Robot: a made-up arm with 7 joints.
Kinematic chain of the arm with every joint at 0, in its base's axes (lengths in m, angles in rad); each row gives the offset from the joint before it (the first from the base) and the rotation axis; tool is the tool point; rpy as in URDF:
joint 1: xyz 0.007 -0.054 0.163 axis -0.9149 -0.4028 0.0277
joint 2: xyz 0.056 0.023 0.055 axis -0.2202 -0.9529 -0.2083
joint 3: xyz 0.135 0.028 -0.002 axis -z
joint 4: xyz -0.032 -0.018 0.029 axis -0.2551 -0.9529 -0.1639
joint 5: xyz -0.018 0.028 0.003 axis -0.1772 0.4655 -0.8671
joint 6: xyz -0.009 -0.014 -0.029 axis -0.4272 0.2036 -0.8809
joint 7: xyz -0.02 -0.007 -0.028 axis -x
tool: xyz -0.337 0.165 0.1 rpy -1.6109 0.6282 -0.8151
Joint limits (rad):
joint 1: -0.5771..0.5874
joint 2: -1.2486..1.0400
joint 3: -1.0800..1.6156
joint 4: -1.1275..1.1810
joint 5: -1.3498..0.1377
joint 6: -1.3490..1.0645
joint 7: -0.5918..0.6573
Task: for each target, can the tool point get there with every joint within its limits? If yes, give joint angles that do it. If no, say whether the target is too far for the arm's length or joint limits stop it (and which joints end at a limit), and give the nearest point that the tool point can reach.
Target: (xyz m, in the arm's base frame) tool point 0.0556 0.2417 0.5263
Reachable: yes | joints -0.4818 -0.1283 1.3779 -0.3189 -0.3101 -0.3776 -0.1501
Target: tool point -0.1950 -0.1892 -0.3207
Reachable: no: joint limits stop it (at a limit: joint 2, joint 3, joint 4, joint 5, joint 6, joint 7) | nearest point -0.1174 -0.1446 -0.2128 | short by 0.140 m
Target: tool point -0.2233 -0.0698 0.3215
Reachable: yes | joints -0.2663 -0.1008 0.3671 -0.9165 -1.1955 -0.0021 0.5234
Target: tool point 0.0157 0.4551 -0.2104
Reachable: no: joint limits stop it (at a limit: joint 2, joint 3, joint 5, joint 7) | nearest point 0.0356 0.3859 -0.1535 | short by 0.092 m
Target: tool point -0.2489 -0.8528 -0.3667
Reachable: no: too far | nearest point -0.0389 -0.3583 -0.0772 | short by 0.610 m
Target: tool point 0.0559 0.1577 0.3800
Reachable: no: joint limits stop it (at a limit: joint 1, joint 2, joint 5, joint 6) | nearest point 0.0360 0.1920 0.4453 | short by 0.076 m
